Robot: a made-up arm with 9 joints.
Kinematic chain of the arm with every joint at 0, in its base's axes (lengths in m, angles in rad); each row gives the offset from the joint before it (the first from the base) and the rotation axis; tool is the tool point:
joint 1: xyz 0 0 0.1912 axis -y
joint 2: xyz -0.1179 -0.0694 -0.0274 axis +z
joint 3: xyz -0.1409 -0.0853 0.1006 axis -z
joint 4: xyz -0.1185 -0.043 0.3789 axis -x
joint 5: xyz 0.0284 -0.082 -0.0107 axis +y
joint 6: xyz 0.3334 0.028 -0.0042 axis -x
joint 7: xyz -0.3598 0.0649 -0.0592 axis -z
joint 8: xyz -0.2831 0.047 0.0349 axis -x
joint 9: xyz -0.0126 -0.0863 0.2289 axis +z
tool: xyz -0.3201 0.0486 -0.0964
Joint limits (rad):
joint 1: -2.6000..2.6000
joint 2: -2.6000..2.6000
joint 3: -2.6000..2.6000
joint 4: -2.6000..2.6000
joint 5: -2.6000..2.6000
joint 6: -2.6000..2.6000
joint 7: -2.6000..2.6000
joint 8: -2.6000..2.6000
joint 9: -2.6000..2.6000
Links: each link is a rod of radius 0.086 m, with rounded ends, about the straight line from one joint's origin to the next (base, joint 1, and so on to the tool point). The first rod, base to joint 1, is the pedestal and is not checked.
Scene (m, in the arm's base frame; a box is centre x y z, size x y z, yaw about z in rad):
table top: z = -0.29
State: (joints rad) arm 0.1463 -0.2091 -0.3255 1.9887 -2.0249 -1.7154 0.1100 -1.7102 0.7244
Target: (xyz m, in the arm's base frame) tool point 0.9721 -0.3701 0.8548
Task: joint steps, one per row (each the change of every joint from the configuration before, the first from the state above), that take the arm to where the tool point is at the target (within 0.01 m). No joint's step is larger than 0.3 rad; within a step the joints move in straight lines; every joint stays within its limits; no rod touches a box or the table.
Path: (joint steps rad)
1: -0.2682 0.0089 -0.0197 0.1223 -0.0481 -0.1354 0.1042 -0.0119 -0.0695
2: -0.2683 0.0088 -0.0198 0.1222 -0.0482 -0.1355 0.1041 -0.0120 -0.0696
3: -0.2682 0.0089 -0.0197 0.1223 -0.0481 -0.1354 0.1042 -0.0119 -0.0695
4: -0.2682 0.0089 -0.0197 0.1222 -0.0482 -0.1354 0.1042 -0.0120 -0.0696
5: -0.2683 0.0088 -0.0198 0.1223 -0.0481 -0.1354 0.1041 -0.0119 -0.0695

